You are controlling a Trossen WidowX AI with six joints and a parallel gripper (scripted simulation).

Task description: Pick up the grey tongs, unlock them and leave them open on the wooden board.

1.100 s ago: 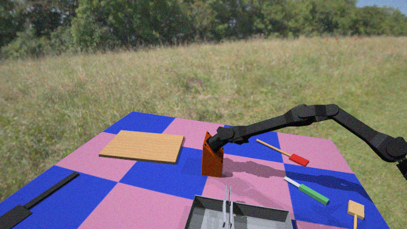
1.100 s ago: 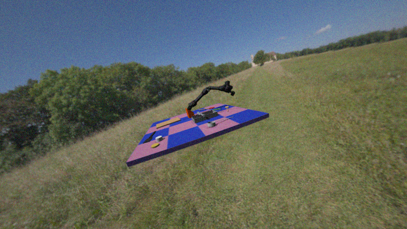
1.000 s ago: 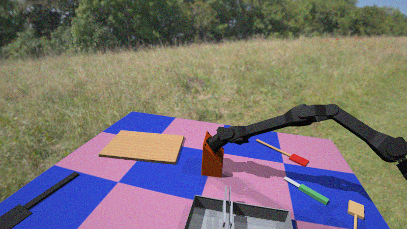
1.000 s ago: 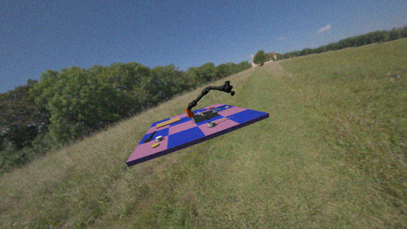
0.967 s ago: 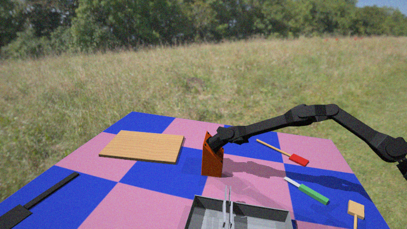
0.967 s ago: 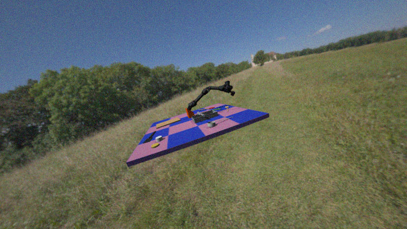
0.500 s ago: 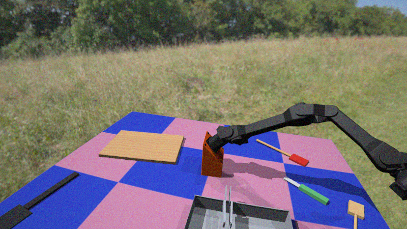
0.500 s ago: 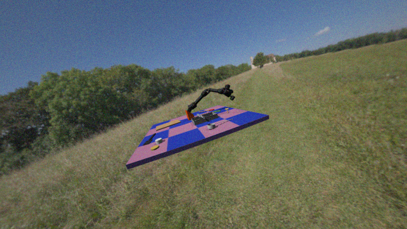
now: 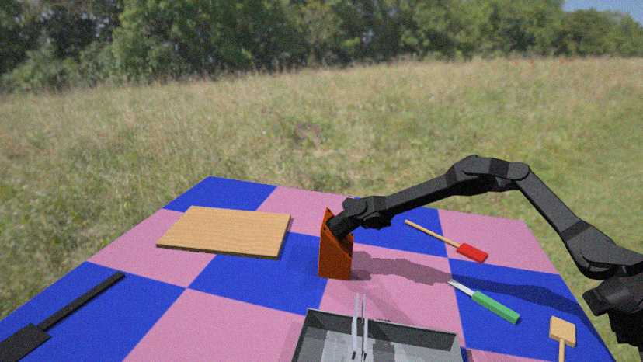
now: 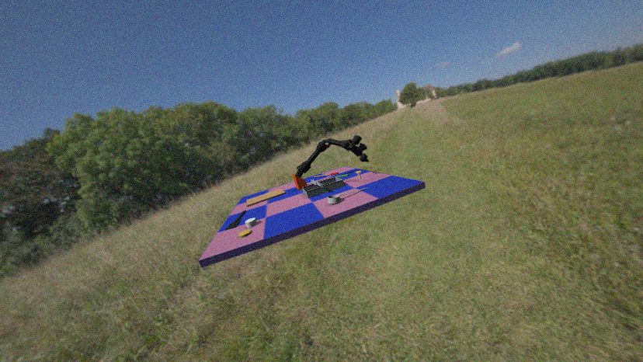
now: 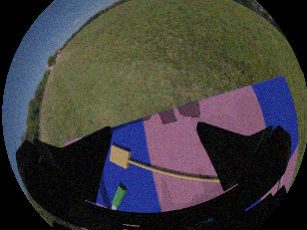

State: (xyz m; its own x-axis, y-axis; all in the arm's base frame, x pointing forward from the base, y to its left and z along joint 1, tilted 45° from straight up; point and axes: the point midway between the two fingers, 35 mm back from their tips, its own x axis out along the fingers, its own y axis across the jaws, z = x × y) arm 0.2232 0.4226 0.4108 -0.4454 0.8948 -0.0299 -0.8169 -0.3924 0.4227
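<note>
Right now the grey roasting tin is 80 mm ahead of my gripper tip, 430 mm to the right of it and 110 mm below it. From my gripper tip the other things lie so: red spatula (450 mm behind, 290 mm to the right, 130 mm below); then yellow disc (540 mm ahead, 960 mm to the right, 130 mm below); then wooden board (230 mm behind, 960 mm to the right, 130 mm below).
</note>
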